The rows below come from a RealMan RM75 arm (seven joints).
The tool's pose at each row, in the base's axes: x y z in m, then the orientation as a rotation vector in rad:
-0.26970 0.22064 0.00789 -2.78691 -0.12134 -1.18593
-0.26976 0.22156 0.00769 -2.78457 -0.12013 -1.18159
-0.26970 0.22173 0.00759 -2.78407 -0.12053 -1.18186
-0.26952 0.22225 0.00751 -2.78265 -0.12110 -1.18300
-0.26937 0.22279 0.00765 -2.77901 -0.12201 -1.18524
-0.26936 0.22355 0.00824 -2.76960 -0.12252 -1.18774
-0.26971 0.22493 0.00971 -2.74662 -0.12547 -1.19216
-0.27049 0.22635 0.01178 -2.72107 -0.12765 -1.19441
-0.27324 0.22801 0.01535 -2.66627 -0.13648 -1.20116
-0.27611 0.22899 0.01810 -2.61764 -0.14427 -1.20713
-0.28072 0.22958 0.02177 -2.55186 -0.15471 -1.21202
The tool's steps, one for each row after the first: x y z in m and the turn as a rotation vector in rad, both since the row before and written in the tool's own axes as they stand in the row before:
-0.00016 -0.00090 0.00022 0.00334 -0.00183 0.00230
-0.00003 -0.00015 0.00013 0.00041 0.00029 -0.00014
0.00008 -0.00049 0.00025 0.00091 0.00107 -0.00011
0.00022 -0.00053 0.00008 0.00247 0.00235 0.00018
0.00045 -0.00080 -0.00029 0.00718 0.00423 0.00222
0.00086 -0.00153 -0.00105 0.01852 0.00933 0.00465
0.00101 -0.00171 -0.00172 0.02129 0.00896 0.00632
0.00079 -0.00245 -0.00405 0.04577 0.02047 0.01032
0.00015 -0.00187 -0.00364 0.04046 0.01857 0.00888
-0.00022 -0.00216 -0.00551 0.05571 0.02379 0.01240

